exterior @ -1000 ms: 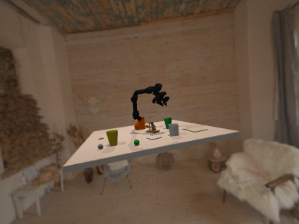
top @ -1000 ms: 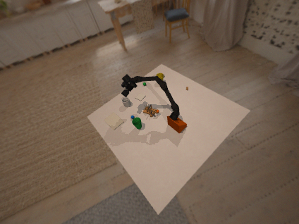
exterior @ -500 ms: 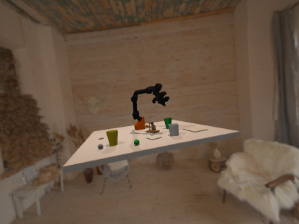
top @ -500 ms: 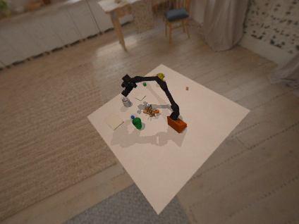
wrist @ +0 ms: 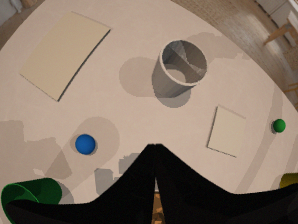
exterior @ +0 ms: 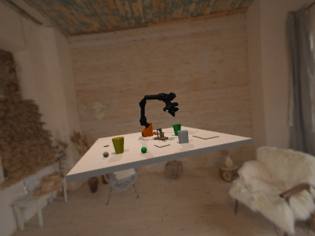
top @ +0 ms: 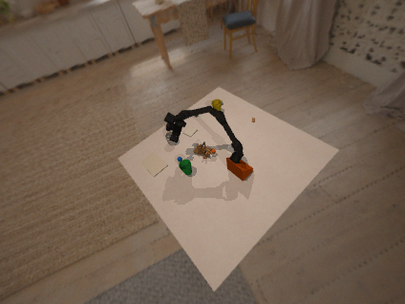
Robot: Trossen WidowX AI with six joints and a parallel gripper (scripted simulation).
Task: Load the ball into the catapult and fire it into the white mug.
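Now: the orange ball 240 mm behind my gripper tip, 160 mm to the right of it and 160 mm below it. Round my gripper tip: blue ball: 60 mm behind, 80 mm to the left, 200 mm below; then white mug: 150 mm ahead, 190 mm below; then wooden catapult: 180 mm behind, 120 mm to the right, 170 mm below.
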